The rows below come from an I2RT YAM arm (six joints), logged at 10 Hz.
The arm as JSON. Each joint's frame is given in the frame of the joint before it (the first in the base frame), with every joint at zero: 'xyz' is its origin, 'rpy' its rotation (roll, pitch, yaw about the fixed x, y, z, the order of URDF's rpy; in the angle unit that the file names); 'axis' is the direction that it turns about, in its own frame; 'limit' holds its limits. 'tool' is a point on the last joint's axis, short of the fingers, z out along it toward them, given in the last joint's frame.
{
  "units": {
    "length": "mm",
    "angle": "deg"
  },
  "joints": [
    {
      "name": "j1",
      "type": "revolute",
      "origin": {
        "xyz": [
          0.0,
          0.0,
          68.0
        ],
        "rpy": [
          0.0,
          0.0,
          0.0
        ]
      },
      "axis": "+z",
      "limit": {
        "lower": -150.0,
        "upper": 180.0
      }
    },
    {
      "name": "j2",
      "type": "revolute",
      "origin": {
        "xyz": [
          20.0,
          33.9,
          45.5
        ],
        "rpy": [
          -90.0,
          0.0,
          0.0
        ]
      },
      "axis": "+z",
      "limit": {
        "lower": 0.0,
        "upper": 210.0
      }
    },
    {
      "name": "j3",
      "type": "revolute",
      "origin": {
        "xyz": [
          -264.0,
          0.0,
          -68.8
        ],
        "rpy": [
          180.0,
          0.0,
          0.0
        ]
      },
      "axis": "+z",
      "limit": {
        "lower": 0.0,
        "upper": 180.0
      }
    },
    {
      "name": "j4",
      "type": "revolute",
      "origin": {
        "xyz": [
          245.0,
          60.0,
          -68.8
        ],
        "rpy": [
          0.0,
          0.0,
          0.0
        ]
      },
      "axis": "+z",
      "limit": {
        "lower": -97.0,
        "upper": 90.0
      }
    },
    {
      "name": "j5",
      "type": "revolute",
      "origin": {
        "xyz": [
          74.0,
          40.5,
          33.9
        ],
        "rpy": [
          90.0,
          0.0,
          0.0
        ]
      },
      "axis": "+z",
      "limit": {
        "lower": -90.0,
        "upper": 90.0
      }
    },
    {
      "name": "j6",
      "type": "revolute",
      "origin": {
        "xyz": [
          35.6,
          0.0,
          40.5
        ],
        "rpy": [
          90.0,
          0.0,
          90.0
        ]
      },
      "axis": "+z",
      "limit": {
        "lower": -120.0,
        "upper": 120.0
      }
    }
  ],
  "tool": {
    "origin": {
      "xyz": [
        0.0,
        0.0,
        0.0
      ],
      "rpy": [
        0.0,
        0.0,
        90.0
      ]
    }
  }
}
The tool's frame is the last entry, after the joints.
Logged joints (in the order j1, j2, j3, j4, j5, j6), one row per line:
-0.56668 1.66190 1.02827 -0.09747 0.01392 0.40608
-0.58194 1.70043 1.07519 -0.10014 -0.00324 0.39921
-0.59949 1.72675 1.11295 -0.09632 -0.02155 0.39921
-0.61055 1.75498 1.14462 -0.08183 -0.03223 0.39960
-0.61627 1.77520 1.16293 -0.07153 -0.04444 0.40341
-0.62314 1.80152 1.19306 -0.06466 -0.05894 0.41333
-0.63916 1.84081 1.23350 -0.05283 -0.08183 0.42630
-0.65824 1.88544 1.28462 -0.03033 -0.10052 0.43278
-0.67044 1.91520 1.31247 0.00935 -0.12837 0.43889
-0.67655 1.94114 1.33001 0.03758 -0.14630 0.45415
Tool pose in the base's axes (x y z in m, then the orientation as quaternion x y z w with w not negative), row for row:
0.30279 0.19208 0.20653 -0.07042 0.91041 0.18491 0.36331
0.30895 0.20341 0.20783 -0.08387 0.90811 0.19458 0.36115
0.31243 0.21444 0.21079 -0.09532 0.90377 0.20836 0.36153
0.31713 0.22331 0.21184 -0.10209 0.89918 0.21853 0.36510
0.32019 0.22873 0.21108 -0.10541 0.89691 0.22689 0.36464
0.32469 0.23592 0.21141 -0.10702 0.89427 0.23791 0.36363
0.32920 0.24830 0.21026 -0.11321 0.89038 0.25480 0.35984
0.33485 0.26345 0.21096 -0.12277 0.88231 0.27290 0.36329
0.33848 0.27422 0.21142 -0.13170 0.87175 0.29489 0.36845
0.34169 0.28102 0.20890 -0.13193 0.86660 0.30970 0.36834
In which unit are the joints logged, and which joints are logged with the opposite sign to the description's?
The joints are logged in radians. Opposite sign: j1.
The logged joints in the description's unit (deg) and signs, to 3 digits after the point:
32.468 95.220 58.916 -5.585 0.798 23.267
33.343 97.427 61.604 -5.738 -0.186 22.873
34.348 98.935 63.767 -5.519 -1.235 22.873
34.982 100.553 65.582 -4.689 -1.847 22.895
35.310 101.711 66.631 -4.098 -2.546 23.114
35.703 103.219 68.357 -3.705 -3.377 23.682
36.621 105.471 70.674 -3.027 -4.689 24.425
37.714 108.028 73.603 -1.738 -5.759 24.796
38.413 109.733 75.199 0.536 -7.355 25.147
38.763 111.219 76.204 2.153 -8.382 26.021

